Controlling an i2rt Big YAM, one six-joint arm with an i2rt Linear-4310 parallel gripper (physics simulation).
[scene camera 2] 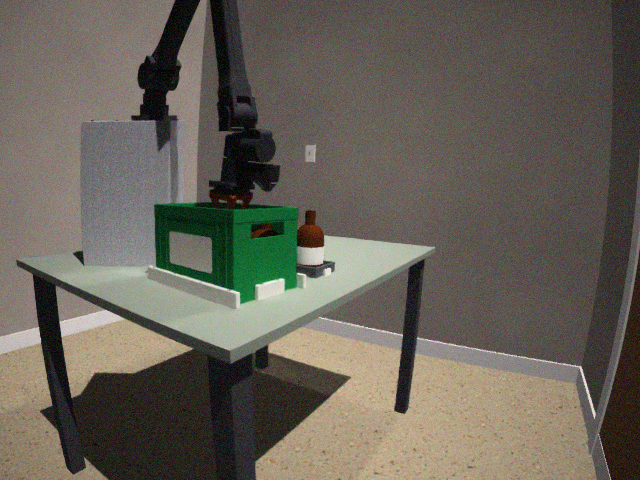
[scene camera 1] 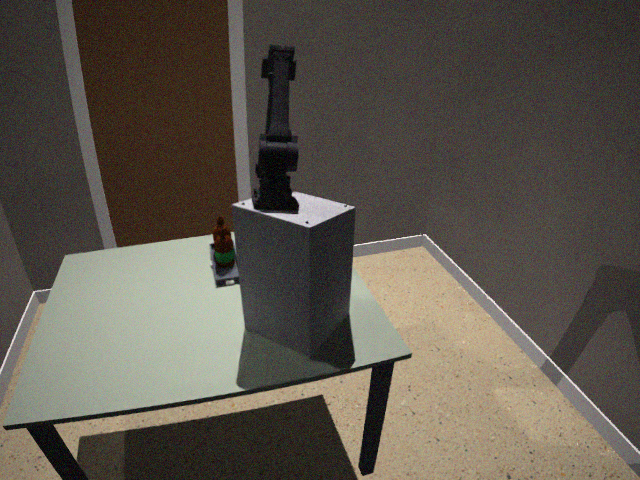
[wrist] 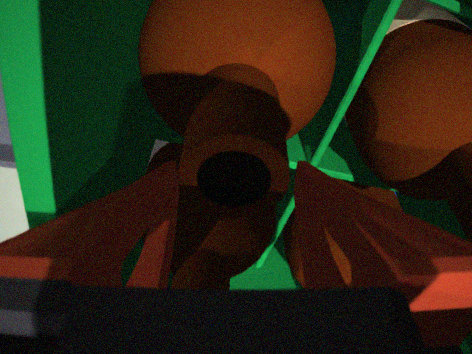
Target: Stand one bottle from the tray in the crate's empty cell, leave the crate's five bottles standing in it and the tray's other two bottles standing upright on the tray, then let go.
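Places are measured from the arm's base along level axes (x down, y back, z left), in metres.
Pixels of known places: gripper, fingertip midpoint: [wrist: 236, 175]; arm's base, origin of the base link: [scene camera 2: 154, 120] [scene camera 1: 274, 205].
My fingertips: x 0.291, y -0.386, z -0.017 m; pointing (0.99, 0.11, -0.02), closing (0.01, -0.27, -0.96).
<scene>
For each thing: its top centre in the pictures, then the offset to it from my fingertips.
- green crate, middle of its top: [wrist: 425, 258] [scene camera 2: 223, 205] dx -0.048, dy -0.028, dz -0.041 m
- green-banded bottle, middle of its top: [scene camera 1: 221, 228] dx -0.033, dy -0.007, dz +0.185 m
- white-labelled bottle, middle of its top: [scene camera 2: 310, 210] [scene camera 1: 220, 217] dx -0.033, dy -0.094, dz +0.191 m
The green crate [scene camera 2: 268, 263] [wrist: 27, 115] stands on the table. My gripper [scene camera 2: 231, 201] [wrist: 236, 175] points down at the crate's top, its orange fingers partly open. In the wrist view a brown bottle [wrist: 240, 35] stands in a crate cell, its neck between the spread fingers with no grip on it. Another brown bottle [wrist: 425, 100] shows across the green divider; more brown glass shows lower down, partly hidden. The dark tray [scene camera 1: 223, 276] [scene camera 2: 311, 272] holds a green-banded bottle [scene camera 1: 224, 256] with brown glass behind it, and a white-labelled bottle [scene camera 2: 310, 253], upright. The crate's other contents are hidden.
The grey pedestal [scene camera 1: 294, 289] [scene camera 2: 121, 196] carries the arm and hides the crate in scene camera 1. Low white strips [scene camera 2: 193, 286] [scene camera 2: 270, 289] line the crate's base. The tray stands close behind the crate in scene camera 2.
</scene>
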